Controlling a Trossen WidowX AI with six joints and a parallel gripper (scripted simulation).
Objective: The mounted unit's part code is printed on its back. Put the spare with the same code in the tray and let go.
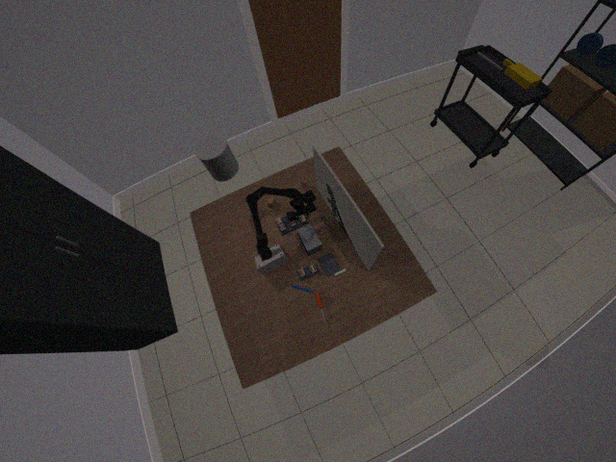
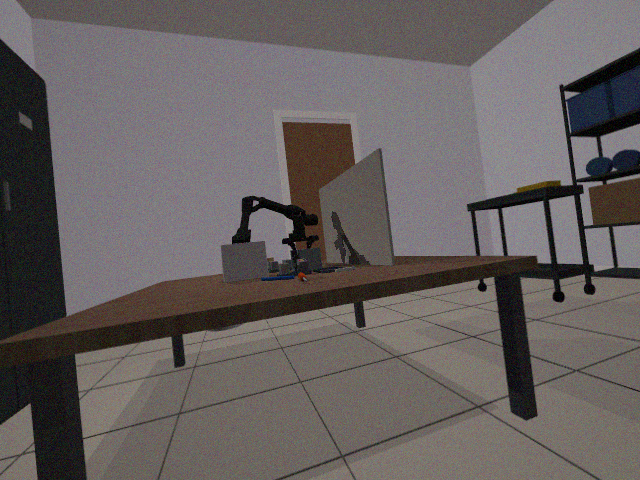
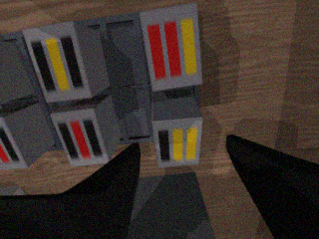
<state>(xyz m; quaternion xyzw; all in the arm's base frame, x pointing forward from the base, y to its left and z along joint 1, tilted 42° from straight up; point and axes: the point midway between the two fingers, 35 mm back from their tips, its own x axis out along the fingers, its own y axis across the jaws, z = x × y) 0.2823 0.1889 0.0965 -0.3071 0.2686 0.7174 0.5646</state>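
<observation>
My gripper tip is 2 cm above the grey spare block. The rest, counted from my gripper tip: grey panel (23 cm ahead, 12 cm to the right, 16 cm above); then blue pen (14 cm behind, 44 cm to the right, 6 cm below); then grey tray (7 cm ahead, 35 cm to the right, 6 cm below).
</observation>
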